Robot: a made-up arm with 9 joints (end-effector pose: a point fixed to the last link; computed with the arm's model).
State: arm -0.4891 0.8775 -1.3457 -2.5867 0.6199 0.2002 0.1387 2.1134 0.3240
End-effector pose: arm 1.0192 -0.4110 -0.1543 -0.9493 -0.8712 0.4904
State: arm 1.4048 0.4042 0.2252 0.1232 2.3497 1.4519 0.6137 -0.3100 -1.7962
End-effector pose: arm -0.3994 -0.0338 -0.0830 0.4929 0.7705 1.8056
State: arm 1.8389 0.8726 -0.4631 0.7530 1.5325 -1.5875 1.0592 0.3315 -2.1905
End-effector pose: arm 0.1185 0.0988 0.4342 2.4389 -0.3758 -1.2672
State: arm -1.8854 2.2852 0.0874 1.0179 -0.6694 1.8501 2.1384 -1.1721 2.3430
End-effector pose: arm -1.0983 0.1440 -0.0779 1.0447 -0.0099 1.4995
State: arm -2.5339 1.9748 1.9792 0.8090 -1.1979 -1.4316 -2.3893 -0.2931 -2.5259
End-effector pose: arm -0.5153 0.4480 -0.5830 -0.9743 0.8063 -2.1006
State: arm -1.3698 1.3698 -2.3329 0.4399 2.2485 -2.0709 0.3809 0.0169 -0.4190
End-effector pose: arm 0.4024 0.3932 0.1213 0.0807 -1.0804 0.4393
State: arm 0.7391 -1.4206 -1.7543 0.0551 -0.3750 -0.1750 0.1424 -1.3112 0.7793
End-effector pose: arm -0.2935 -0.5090 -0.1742 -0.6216 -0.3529 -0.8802
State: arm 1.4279 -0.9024 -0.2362 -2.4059 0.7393 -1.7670 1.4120 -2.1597 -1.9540
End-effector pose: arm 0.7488 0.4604 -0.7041 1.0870 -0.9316 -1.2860
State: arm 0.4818 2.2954 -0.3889 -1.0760 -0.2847 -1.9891 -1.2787 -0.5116 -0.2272
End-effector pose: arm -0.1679 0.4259 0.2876 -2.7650 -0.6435 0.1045
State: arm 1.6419 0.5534 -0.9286 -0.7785 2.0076 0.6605 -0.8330 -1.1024 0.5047
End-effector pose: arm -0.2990 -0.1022 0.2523 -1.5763 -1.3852 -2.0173
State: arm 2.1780 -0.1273 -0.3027 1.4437 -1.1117 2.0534 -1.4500 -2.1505 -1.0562
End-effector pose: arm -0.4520 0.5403 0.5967 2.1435 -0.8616 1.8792
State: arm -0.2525 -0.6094 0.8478 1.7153 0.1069 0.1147 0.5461 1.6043 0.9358
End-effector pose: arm -0.0218 -0.5684 0.6761 -0.6491 2.0927 1.1836
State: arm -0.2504 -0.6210 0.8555 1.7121 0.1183 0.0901 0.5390 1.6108 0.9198
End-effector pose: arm -0.0386 -0.5707 0.6835 -0.6383 2.0850 1.1613
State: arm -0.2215 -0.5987 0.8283 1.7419 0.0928 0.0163 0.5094 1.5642 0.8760
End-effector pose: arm -0.0748 -0.5524 0.6955 -0.5316 2.1260 1.1131
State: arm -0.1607 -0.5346 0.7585 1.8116 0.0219 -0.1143 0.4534 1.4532 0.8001
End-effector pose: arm -0.1222 -0.4947 0.7202 -0.3205 2.2181 1.0145
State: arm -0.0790 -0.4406 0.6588 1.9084 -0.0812 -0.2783 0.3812 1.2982 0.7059
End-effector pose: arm -0.1547 -0.3859 0.7608 -0.0759 2.3254 0.8370
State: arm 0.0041 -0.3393 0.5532 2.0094 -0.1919 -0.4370 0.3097 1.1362 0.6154
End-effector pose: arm -0.1616 -0.2435 0.7942 0.1067 2.3972 0.5976
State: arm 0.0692 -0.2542 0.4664 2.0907 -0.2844 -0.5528 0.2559 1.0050 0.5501
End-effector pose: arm -0.1574 -0.1146 0.8002 0.1869 2.4163 0.3767
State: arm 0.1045 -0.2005 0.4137 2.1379 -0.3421 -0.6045 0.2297 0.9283 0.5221
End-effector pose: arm -0.1517 -0.0383 0.7925 0.1947 2.4175 0.2450
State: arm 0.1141 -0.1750 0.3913 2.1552 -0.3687 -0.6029 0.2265 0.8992 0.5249
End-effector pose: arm -0.1434 -0.0112 0.7892 0.1746 2.4310 0.1990
